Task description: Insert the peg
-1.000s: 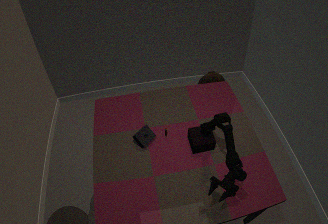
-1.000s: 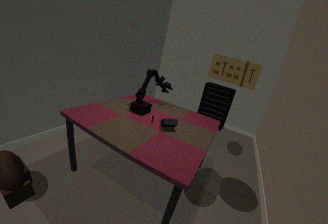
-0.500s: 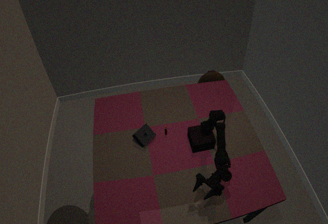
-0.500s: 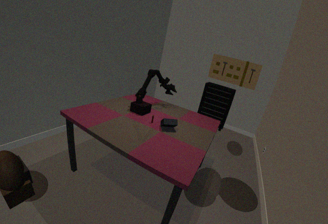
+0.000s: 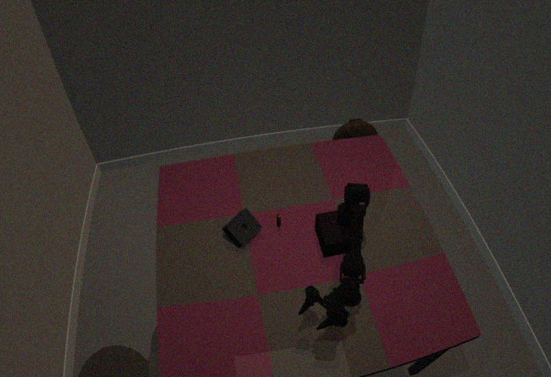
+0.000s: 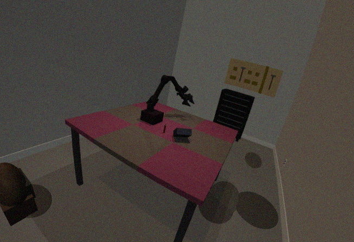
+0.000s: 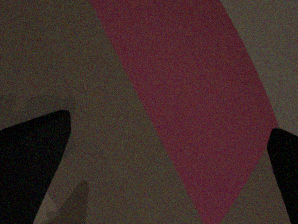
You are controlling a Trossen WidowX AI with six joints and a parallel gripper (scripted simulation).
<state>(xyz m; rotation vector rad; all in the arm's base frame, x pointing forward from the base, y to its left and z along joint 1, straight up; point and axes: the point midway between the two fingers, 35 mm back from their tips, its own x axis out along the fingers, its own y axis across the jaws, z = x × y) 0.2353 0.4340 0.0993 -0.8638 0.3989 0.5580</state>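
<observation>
Now: gripper tip 560 mm to the left of the red flat-sided peg, 120 mm above it and 10 mm short of it. Round my gripper tip: dark sloped panel: 540 mm to the right, 170 mm ahead, 120 mm below.
</observation>
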